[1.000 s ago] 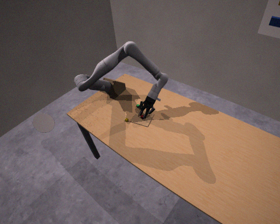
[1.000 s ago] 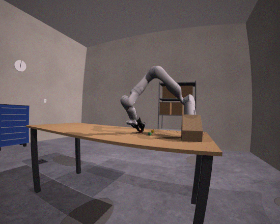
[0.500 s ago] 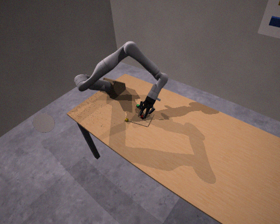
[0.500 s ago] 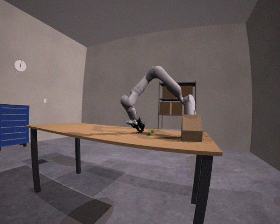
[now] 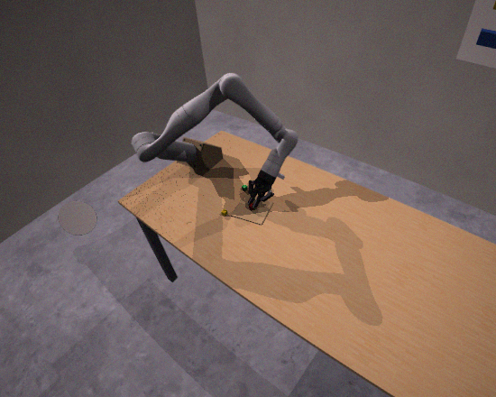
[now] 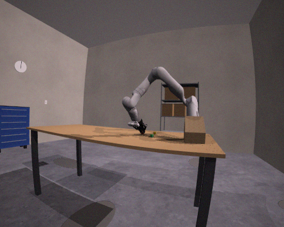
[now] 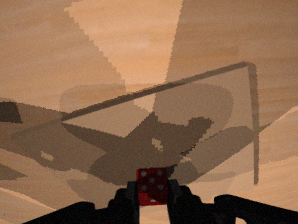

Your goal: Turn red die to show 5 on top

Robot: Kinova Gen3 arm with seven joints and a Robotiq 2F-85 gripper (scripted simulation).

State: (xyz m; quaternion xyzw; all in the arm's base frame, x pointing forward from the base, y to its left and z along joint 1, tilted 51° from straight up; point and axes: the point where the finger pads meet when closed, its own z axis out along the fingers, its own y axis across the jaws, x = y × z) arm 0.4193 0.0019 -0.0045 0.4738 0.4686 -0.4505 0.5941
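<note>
The red die is 20 mm below my hand and 10 mm to the right of it. From my hand the other things lie so: tan mat (30 mm below, 10 mm to the right); then yellow die (110 mm to the right, 70 mm behind, 20 mm below); then green die (110 mm behind, 60 mm to the left, 20 mm below).
</note>
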